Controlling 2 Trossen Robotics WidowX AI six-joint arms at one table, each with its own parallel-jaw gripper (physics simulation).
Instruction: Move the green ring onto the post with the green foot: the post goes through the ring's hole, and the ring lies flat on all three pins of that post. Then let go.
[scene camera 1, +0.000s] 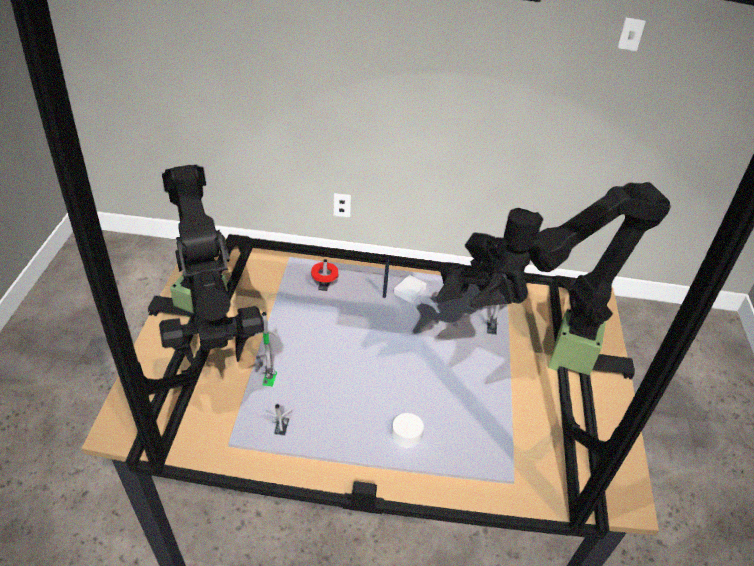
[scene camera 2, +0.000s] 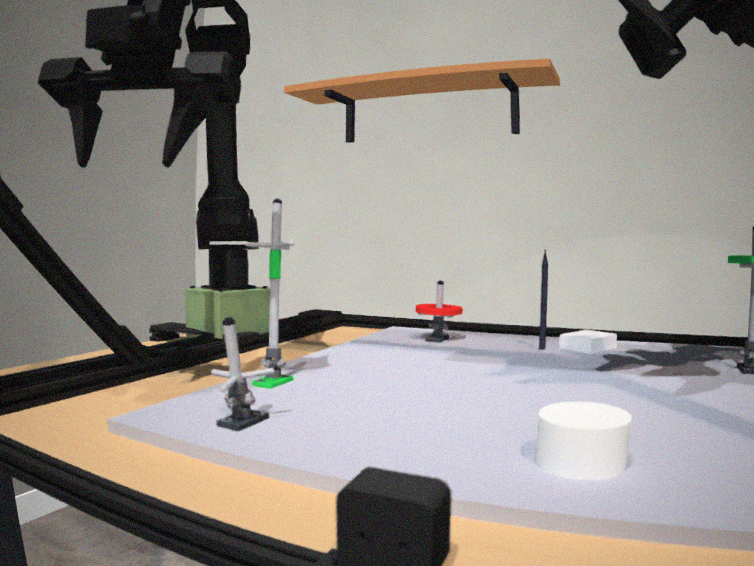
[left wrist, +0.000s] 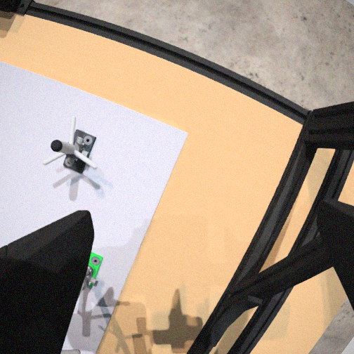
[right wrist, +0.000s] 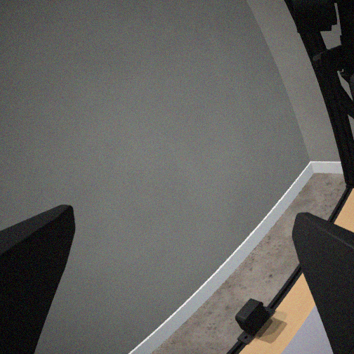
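Where they show: left gripper, fingertip midpoint: (scene camera 1: 216, 364) (scene camera 2: 122, 165); right gripper, fingertip midpoint: (scene camera 1: 453, 302); left arm's base, origin of the base link: (scene camera 2: 228, 288); right arm's base, origin of the base link: (scene camera 1: 583, 327).
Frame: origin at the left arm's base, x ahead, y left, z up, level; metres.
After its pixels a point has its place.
Observation:
The green ring (scene camera 2: 739, 259) @[x 0.678, y 0.233, z 0.062 m] is partly in view at the right edge of scene camera 2, up on a grey post with a dark foot. In scene camera 1 the right arm hides it. The tall post with the green foot (scene camera 1: 269, 378) @[x 0.285, y -0.141, z -0.065 m] (scene camera 2: 273, 382) @[x 0.296, y -0.146, z -0.070 m] (left wrist: 95, 259) stands upright near the mat's left edge, with white pins above a green band and no ring on it. My left gripper (scene camera 1: 217, 360) @[x 0.273, y -0.299, z 0.142 m] (scene camera 2: 124, 164) @[x 0.273, y -0.299, z 0.142 m] (left wrist: 208, 218) is open and empty, above and left of that post. My right gripper (scene camera 1: 421, 316) (right wrist: 186, 222) is open and empty, high above the mat's back part.
A red ring (scene camera 1: 316, 271) @[x 0.233, y 0.193, z -0.023 m] (scene camera 2: 421, 309) @[x 0.243, y 0.172, z -0.026 m] sits on a short post at the back. A short dark-footed post (scene camera 1: 280, 420) @[x 0.377, y -0.250, z -0.034 m] (scene camera 2: 242, 419) @[x 0.379, y -0.245, z -0.069 m] (left wrist: 80, 150) stands front left. A dark spike (scene camera 1: 384, 280) @[x 0.407, y 0.232, z -0.014 m] (scene camera 2: 543, 304) @[x 0.410, y 0.232, z -0.011 m], white block (scene camera 1: 409, 288) @[x 0.462, y 0.277, z -0.055 m] (scene camera 2: 587, 341) @[x 0.474, y 0.248, z -0.058 m] and white cylinder (scene camera 1: 407, 430) @[x 0.625, y -0.151, z -0.040 m] (scene camera 2: 582, 441) @[x 0.633, y -0.170, z -0.048 m] also stand there.

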